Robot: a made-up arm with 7 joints. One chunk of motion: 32 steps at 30 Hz.
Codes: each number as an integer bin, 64 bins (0 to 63) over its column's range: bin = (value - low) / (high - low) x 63, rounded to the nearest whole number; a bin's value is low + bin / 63 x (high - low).
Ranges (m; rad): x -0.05..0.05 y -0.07..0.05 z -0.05..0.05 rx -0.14..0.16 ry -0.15..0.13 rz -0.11..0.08
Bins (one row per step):
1: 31 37 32 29 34 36
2: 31 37 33 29 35 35
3: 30 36 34 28 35 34
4: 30 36 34 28 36 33
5: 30 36 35 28 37 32
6: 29 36 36 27 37 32
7: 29 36 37 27 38 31
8: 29 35 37 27 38 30
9: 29 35 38 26 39 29
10: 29 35 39 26 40 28
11: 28 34 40 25 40 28
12: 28 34 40 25 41 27
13: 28 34 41 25 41 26
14: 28 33 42 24 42 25
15: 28 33 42 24 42 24
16: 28 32 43 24 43 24
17: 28 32 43 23 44 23
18: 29 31 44 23 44 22
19: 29 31 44 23 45 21
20: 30 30 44 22 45 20
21: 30 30 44 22 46 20
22: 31 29 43 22 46 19
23: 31 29 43 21 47 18
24: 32 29 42 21 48 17
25: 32 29 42 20 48 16
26: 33 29 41 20 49 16
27: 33 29 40 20 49 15
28: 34 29 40 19 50 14
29: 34 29 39 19 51 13
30: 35 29 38 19 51 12
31: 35 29 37 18 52 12
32: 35 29 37 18 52 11
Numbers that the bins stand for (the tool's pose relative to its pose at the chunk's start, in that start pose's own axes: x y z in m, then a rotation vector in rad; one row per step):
1: -0.0008 0.0005 0.0008 -0.0019 0.0011 -0.0014
2: -0.0008 0.0005 0.0024 -0.0019 0.0056 -0.0044
3: -0.0024 -0.0014 0.0040 -0.0067 0.0056 -0.0075
4: -0.0024 -0.0014 0.0040 -0.0067 0.0100 -0.0105
5: -0.0024 -0.0014 0.0056 -0.0067 0.0144 -0.0135
6: -0.0040 -0.0014 0.0071 -0.0114 0.0144 -0.0135
7: -0.0040 -0.0014 0.0087 -0.0114 0.0189 -0.0165
8: -0.0040 -0.0033 0.0087 -0.0114 0.0189 -0.0195
9: -0.0040 -0.0033 0.0103 -0.0162 0.0233 -0.0225
10: -0.0040 -0.0033 0.0119 -0.0162 0.0278 -0.0256
11: -0.0056 -0.0052 0.0135 -0.0210 0.0278 -0.0256
12: -0.0056 -0.0052 0.0135 -0.0210 0.0322 -0.0286
13: -0.0056 -0.0052 0.0151 -0.0210 0.0322 -0.0316
14: -0.0056 -0.0071 0.0167 -0.0257 0.0367 -0.0346
15: -0.0056 -0.0071 0.0167 -0.0257 0.0367 -0.0376
16: -0.0056 -0.0090 0.0183 -0.0257 0.0411 -0.0376
17: -0.0056 -0.0090 0.0183 -0.0305 0.0456 -0.0406
18: -0.0040 -0.0110 0.0198 -0.0305 0.0456 -0.0437
19: -0.0040 -0.0110 0.0198 -0.0305 0.0500 -0.0467
20: -0.0024 -0.0129 0.0198 -0.0352 0.0500 -0.0497
21: -0.0024 -0.0129 0.0198 -0.0352 0.0544 -0.0497
22: -0.0008 -0.0148 0.0183 -0.0352 0.0544 -0.0527
23: -0.0008 -0.0148 0.0183 -0.0400 0.0589 -0.0557
24: 0.0008 -0.0148 0.0167 -0.0400 0.0633 -0.0587
25: 0.0008 -0.0148 0.0167 -0.0448 0.0633 -0.0617
26: 0.0024 -0.0148 0.0151 -0.0448 0.0678 -0.0617
27: 0.0024 -0.0148 0.0135 -0.0448 0.0678 -0.0648
28: 0.0040 -0.0148 0.0135 -0.0495 0.0722 -0.0678
29: 0.0040 -0.0148 0.0119 -0.0495 0.0767 -0.0708
30: 0.0056 -0.0148 0.0103 -0.0495 0.0767 -0.0738
31: 0.0056 -0.0148 0.0087 -0.0543 0.0811 -0.0738
32: 0.0056 -0.0148 0.0087 -0.0543 0.0811 -0.0768

